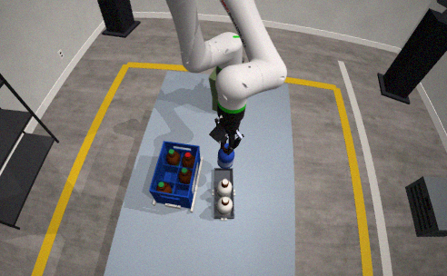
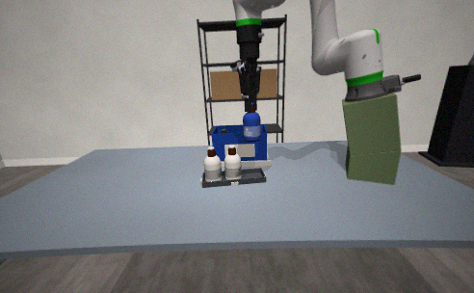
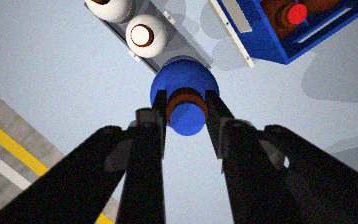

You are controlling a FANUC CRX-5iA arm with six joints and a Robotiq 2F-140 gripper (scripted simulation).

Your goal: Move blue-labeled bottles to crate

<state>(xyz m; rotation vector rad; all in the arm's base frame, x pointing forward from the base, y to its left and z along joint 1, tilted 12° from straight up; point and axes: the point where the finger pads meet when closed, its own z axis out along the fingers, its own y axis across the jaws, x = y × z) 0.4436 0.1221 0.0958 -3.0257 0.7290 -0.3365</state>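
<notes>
Right now the blue-labeled bottle is 8 cm below my hand. Also, from my hand: blue crate (25 cm below, 22 cm to the right, 10 cm ahead).
</notes>
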